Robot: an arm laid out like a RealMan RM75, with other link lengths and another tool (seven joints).
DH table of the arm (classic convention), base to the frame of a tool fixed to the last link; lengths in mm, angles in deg. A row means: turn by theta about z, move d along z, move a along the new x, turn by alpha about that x. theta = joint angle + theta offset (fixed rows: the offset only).
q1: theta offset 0  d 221.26  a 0  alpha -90
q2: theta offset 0  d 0  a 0  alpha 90
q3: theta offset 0  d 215.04  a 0  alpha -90
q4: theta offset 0  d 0  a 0  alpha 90
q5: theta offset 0  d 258.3  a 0  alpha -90
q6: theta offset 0  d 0  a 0  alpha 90
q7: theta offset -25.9  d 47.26  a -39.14  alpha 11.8
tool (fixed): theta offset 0  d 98.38  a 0  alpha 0
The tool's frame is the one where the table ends.
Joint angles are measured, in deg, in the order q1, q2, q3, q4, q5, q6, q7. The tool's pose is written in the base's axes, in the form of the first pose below.
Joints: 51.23, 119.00, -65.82, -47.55, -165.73, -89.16, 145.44
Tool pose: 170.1 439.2 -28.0 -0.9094 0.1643 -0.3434 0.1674
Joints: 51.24, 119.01, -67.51, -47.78, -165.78, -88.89, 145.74
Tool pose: 167.9 438.9 -30.8 -0.9079 0.1538 -0.3516 0.1687
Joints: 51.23, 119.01, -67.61, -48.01, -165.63, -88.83, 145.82
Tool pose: 166.5 439.4 -30.5 -0.9082 0.1530 -0.3502 0.1704
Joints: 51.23, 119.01, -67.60, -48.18, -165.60, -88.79, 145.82
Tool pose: 165.7 439.9 -30.0 -0.9084 0.1523 -0.3493 0.1719
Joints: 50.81, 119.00, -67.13, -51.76, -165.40, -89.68, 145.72
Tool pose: 153.6 444.2 -19.0 -0.9106 0.1444 -0.3383 0.1886
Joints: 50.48, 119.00, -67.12, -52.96, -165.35, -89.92, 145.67
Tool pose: 150.9 444.9 -15.6 -0.9108 0.1419 -0.3357 0.1938
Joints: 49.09, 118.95, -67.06, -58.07, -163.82, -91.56, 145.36
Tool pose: 137.0 445.1 -2.3 -0.9157 0.1334 -0.3167 0.2080
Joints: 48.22, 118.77, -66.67, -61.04, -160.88, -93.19, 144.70
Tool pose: 125.9 442.6 4.8 -0.9251 0.1299 -0.2913 0.2063
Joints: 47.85, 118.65, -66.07, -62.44, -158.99, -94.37, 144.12
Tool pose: 120.0 440.4 9.0 -0.9313 0.1288 -0.2746 0.2018
